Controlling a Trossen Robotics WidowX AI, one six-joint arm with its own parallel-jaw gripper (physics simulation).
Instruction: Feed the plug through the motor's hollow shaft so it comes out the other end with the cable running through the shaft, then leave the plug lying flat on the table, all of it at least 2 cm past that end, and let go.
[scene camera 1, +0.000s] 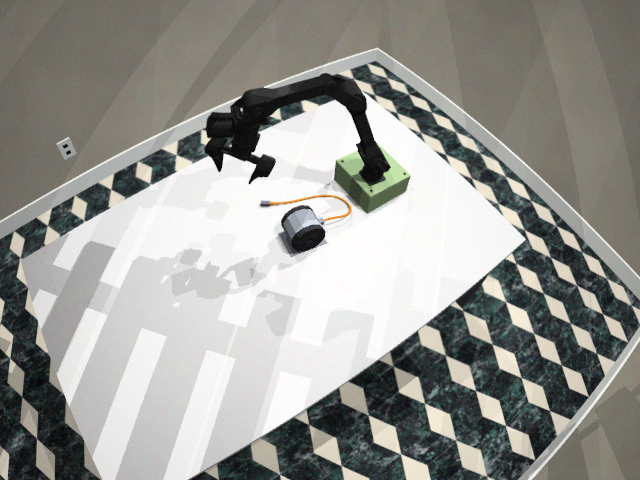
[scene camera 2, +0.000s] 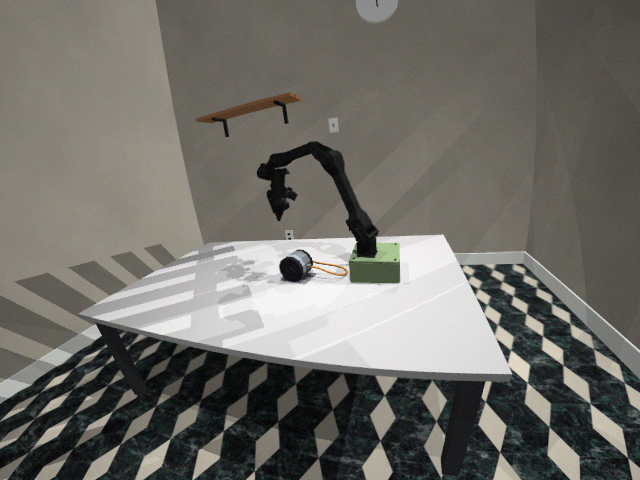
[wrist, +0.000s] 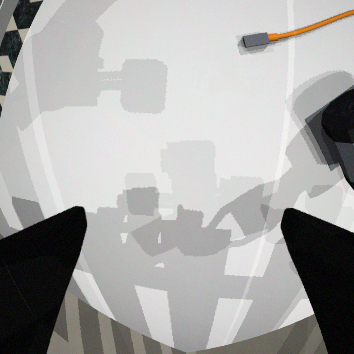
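Pixels of known places: gripper, fingertip midpoint: (scene camera 1: 234, 177) (scene camera 2: 276, 216) (wrist: 187, 219); arm's base at its link origin: (scene camera 1: 372, 175) (scene camera 2: 367, 253).
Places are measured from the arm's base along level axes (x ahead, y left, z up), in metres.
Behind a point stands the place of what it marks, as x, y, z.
The grey plug (scene camera 1: 265, 203) @[0.322, -0.112, -0.076] (wrist: 256, 40) @[0.321, -0.114, -0.074] lies on the table, outside the motor; it does not show in scene camera 2. Its orange cable (scene camera 1: 347, 201) @[0.087, 0.005, -0.080] (scene camera 2: 338, 268) @[0.143, -0.059, -0.086] (wrist: 320, 24) @[0.234, -0.082, -0.082] curves round from the plug to the motor's side. The motor (scene camera 1: 302, 227) @[0.293, 0.080, 0.012] (scene camera 2: 296, 265) @[0.246, 0.103, -0.013] (wrist: 345, 125) @[0.306, 0.005, -0.009], a silver cylinder with black ends, lies on its side on the table; in the wrist view part of it shows at the right edge. The inside of its shaft cannot be made out. My gripper (scene camera 1: 235, 174) @[0.419, -0.083, 0.131] (scene camera 2: 279, 218) @[0.419, -0.083, 0.131] (wrist: 187, 219) @[0.419, -0.083, 0.131] is open and empty, high above the table, pointing down, with its fingers wide apart.
The arm stands on a green base block (scene camera 1: 369, 198) @[0.052, 0.065, -0.013] (scene camera 2: 374, 270) @[-0.036, 0.059, -0.038] near the cable's bend. The white table (scene camera 1: 439, 248) @[-0.081, 0.289, -0.088] (scene camera 2: 413, 330) @[-0.185, 0.302, -0.088] carries striped shadows. A wooden shelf (scene camera 2: 248, 108) hangs on the wall behind.
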